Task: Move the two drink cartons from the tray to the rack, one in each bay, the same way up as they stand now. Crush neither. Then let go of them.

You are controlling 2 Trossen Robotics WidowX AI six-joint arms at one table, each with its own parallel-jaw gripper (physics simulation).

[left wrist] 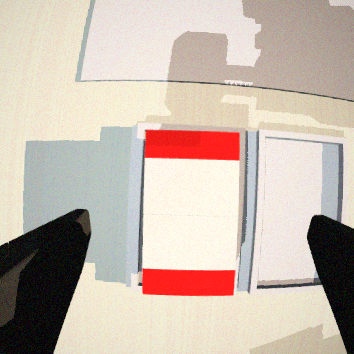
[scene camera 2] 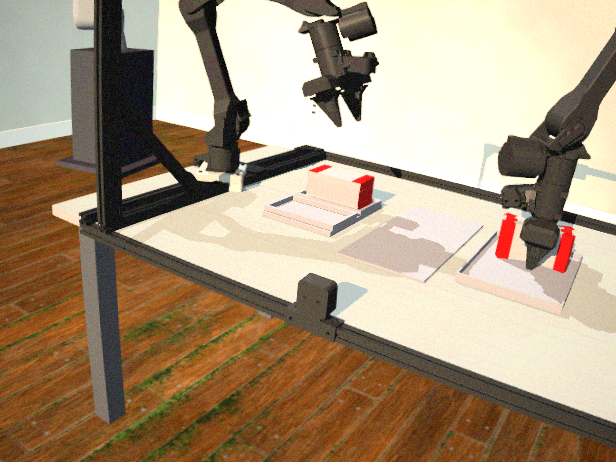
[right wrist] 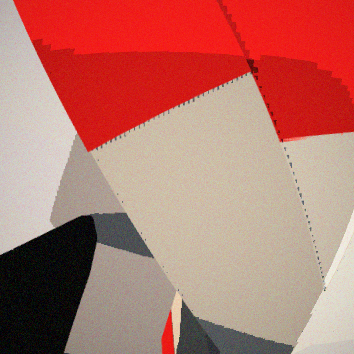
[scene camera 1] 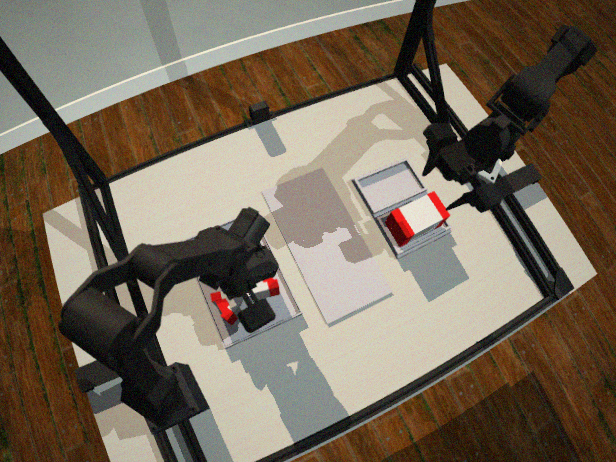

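One drink carton, white with red ends, lies on its side in the near bay of the grey rack. The rack's other bay is empty. My left gripper is open and hangs high above that carton. The second carton is in the tray and looks twisted out of shape. My right gripper is open, low in the tray, right at this carton; one finger shows in the right wrist view.
A flat pale mat lies between tray and rack. A black frame runs round the table, with a small black block on one long edge. The arm bases stand at the short ends.
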